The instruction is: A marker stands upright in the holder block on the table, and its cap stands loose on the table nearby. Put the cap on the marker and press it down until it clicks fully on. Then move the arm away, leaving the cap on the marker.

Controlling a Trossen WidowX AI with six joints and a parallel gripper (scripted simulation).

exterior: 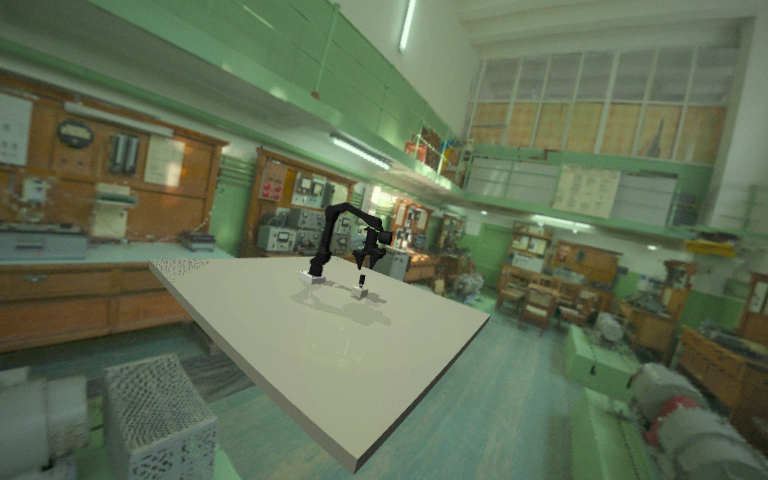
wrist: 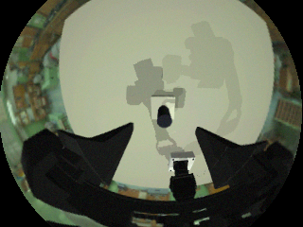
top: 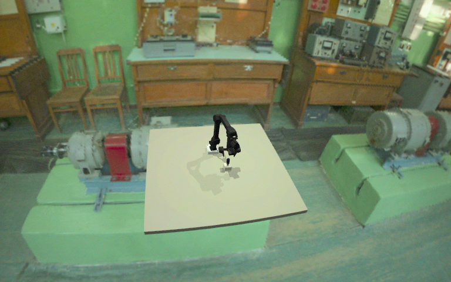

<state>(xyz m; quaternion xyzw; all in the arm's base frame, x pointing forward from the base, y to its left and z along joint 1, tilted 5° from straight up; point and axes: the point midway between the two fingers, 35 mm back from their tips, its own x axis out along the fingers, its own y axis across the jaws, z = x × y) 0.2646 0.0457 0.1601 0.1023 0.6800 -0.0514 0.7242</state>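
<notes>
My gripper tip is 6 cm above the marker cap. Round my gripper tip: holder block 12 cm below.
</notes>
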